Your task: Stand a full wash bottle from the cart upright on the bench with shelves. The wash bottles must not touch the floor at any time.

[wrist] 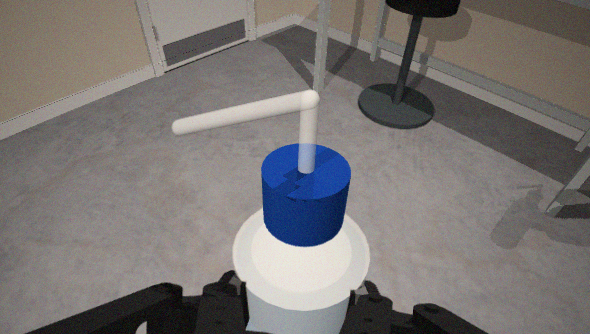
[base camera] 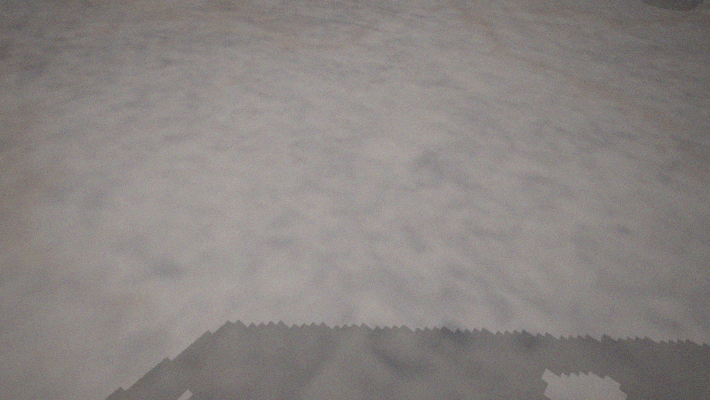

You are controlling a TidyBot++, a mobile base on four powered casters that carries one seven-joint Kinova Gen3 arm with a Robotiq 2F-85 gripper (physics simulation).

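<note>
A wash bottle with a blue cap and a white bent spout tube is in the lower middle of the wrist view. My gripper is shut on the bottle's body, one finger on each side just below its shoulder. The bottle looks upright in the grip, held above the floor. Its lower part is hidden below the view's edge. Light grey metal legs and a long low rail stand along the wall at the right; they may belong to a bench, whose top does not show. The cart does not show in either view.
A stool with a round dark base and black seat stands near the grey legs. A door is in the wall at the upper left. A dark round edge shows at the base view's top right. Shadows lie on the floor.
</note>
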